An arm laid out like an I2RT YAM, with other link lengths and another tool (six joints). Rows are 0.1 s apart.
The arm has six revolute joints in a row. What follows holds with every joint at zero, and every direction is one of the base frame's.
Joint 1 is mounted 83 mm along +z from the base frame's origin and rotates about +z.
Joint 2 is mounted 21.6 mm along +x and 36.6 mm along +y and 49.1 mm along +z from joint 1 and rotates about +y.
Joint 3 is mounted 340.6 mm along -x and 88.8 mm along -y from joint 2 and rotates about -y.
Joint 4 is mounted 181.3 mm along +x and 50.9 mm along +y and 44.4 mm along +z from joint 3 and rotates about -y.
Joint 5 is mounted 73.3 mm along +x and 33.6 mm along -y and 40.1 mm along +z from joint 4 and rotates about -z.
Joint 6 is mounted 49.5 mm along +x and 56.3 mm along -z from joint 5 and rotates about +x.
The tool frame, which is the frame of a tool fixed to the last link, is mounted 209 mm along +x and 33 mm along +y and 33 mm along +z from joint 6; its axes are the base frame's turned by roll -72.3, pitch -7.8 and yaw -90 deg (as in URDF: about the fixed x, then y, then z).
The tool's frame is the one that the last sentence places.
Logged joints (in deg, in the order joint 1, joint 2, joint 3, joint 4, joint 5, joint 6), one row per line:
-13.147, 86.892, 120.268, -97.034, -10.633, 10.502
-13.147, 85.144, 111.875, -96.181, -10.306, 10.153
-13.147, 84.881, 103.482, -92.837, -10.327, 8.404
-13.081, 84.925, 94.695, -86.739, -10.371, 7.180
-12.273, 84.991, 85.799, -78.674, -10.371, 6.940
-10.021, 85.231, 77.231, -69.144, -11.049, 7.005
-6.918, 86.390, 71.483, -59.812, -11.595, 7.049
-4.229, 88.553, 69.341, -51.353, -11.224, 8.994
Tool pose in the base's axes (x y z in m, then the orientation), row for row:
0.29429, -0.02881, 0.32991, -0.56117, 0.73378, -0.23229, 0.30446
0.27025, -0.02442, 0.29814, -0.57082, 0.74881, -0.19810, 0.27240
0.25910, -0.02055, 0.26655, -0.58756, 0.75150, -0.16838, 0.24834
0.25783, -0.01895, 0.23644, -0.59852, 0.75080, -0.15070, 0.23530
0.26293, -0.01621, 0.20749, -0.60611, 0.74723, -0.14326, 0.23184
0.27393, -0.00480, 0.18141, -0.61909, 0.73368, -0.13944, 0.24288
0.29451, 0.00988, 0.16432, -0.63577, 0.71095, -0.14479, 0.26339
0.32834, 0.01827, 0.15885, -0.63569, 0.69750, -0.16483, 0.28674
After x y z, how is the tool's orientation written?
As a quaternion, x y z w.
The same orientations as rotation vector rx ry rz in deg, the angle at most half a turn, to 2 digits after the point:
-85.16, 111.35, -35.25
-88.03, 115.48, -30.55
-91.74, 117.33, -26.29
-94.08, 118.02, -23.69
-95.45, 117.67, -22.56
-96.93, 114.88, -21.83
-98.50, 110.15, -22.43
-97.33, 106.79, -25.24

